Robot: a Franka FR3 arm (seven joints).
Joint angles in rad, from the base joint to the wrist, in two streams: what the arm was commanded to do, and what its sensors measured. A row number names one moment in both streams.
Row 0, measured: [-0.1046 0.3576 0.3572 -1.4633 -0.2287 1.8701 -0.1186]
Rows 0 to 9, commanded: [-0.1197 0.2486 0.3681 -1.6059 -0.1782 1.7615 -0.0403]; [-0.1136 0.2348 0.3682 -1.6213 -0.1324 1.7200 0.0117]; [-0.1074 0.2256 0.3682 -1.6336 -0.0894 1.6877 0.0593]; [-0.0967 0.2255 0.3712 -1.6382 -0.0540 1.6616 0.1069]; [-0.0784 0.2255 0.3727 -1.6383 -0.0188 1.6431 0.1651]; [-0.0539 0.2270 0.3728 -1.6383 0.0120 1.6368 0.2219]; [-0.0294 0.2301 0.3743 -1.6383 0.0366 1.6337 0.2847]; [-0.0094 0.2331 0.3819 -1.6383 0.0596 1.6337 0.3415]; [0.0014 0.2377 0.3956 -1.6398 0.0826 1.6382 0.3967]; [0.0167 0.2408 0.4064 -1.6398 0.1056 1.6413 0.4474]
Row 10, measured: [-0.0169 0.2549 0.3835 -1.6142 0.0340 1.6409 0.3000]
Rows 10 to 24, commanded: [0.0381 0.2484 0.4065 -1.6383 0.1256 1.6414 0.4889]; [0.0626 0.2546 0.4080 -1.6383 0.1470 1.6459 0.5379]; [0.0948 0.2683 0.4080 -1.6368 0.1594 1.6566 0.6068]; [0.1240 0.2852 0.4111 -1.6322 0.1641 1.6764 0.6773]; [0.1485 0.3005 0.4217 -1.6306 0.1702 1.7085 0.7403]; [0.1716 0.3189 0.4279 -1.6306 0.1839 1.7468 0.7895]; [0.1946 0.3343 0.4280 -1.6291 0.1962 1.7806 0.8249]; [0.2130 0.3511 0.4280 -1.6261 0.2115 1.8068 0.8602]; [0.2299 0.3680 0.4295 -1.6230 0.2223 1.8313 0.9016]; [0.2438 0.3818 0.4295 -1.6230 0.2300 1.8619 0.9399]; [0.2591 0.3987 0.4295 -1.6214 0.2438 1.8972 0.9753]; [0.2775 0.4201 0.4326 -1.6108 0.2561 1.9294 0.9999]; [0.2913 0.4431 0.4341 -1.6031 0.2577 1.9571 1.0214]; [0.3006 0.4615 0.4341 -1.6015 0.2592 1.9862 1.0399]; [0.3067 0.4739 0.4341 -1.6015 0.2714 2.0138 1.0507]
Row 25, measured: [0.2887 0.4179 0.4284 -1.6286 0.2306 1.9455 0.9923]
